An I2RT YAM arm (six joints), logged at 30 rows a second.
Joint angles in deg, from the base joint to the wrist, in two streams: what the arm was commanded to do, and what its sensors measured. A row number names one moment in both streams.
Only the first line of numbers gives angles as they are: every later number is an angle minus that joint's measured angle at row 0.
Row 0, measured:
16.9, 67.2, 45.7, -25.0, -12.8, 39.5
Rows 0 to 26, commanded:
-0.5, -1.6, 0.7, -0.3, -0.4, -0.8
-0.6, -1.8, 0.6, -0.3, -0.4, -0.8
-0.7, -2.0, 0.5, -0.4, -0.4, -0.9
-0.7, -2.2, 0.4, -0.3, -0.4, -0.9
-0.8, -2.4, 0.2, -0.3, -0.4, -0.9
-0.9, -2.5, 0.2, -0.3, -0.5, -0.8
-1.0, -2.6, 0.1, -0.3, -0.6, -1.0
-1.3, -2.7, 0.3, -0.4, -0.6, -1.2
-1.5, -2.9, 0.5, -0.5, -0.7, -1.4
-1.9, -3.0, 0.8, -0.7, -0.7, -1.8
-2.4, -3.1, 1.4, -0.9, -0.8, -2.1
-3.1, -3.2, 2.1, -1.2, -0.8, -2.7
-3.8, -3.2, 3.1, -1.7, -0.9, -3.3
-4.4, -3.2, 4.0, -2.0, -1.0, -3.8
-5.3, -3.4, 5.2, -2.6, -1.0, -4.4
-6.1, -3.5, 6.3, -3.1, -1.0, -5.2
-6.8, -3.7, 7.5, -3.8, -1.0, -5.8
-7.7, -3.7, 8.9, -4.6, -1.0, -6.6
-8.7, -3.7, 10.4, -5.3, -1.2, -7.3
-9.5, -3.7, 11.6, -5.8, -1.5, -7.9
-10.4, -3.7, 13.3, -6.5, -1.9, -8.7
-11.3, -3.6, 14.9, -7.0, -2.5, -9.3
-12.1, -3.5, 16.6, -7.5, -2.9, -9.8
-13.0, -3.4, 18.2, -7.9, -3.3, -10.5
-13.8, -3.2, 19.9, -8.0, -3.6, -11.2
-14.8, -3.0, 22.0, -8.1, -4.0, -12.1
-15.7, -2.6, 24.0, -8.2, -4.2, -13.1
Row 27, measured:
-14.0, -2.2, 19.2, -7.1, -2.6, -9.2
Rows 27 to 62, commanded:
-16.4, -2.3, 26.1, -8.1, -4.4, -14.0
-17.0, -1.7, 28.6, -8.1, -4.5, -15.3
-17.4, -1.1, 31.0, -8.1, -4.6, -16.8
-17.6, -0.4, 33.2, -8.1, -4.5, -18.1
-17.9, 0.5, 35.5, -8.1, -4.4, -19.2
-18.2, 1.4, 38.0, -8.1, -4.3, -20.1
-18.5, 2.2, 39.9, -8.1, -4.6, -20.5
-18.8, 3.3, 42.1, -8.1, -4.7, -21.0
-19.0, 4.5, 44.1, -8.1, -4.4, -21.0
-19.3, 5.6, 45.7, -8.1, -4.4, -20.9
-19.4, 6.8, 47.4, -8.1, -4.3, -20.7
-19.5, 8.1, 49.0, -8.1, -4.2, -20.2
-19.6, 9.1, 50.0, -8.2, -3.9, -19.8
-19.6, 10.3, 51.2, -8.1, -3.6, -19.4
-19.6, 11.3, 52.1, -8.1, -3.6, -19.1
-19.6, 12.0, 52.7, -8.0, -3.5, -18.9
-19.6, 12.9, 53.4, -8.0, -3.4, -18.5
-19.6, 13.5, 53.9, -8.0, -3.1, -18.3
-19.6, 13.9, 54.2, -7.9, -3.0, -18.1
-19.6, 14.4, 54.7, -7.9, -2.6, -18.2
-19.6, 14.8, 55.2, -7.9, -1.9, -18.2
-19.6, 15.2, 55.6, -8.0, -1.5, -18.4
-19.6, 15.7, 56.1, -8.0, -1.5, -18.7
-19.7, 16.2, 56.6, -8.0, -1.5, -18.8
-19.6, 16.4, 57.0, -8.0, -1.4, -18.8
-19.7, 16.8, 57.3, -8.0, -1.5, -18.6
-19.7, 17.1, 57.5, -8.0, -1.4, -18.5
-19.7, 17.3, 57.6, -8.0, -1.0, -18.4
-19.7, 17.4, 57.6, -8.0, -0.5, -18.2
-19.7, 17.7, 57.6, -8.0, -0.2, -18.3
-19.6, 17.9, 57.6, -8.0, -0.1, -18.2
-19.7, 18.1, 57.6, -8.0, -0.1, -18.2
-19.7, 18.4, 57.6, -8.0, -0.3, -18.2
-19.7, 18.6, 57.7, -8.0, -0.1, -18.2
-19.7, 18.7, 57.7, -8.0, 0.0, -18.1
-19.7, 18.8, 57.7, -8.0, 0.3, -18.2
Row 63, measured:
-19.2, 17.7, 56.2, -8.6, -1.0, -18.4
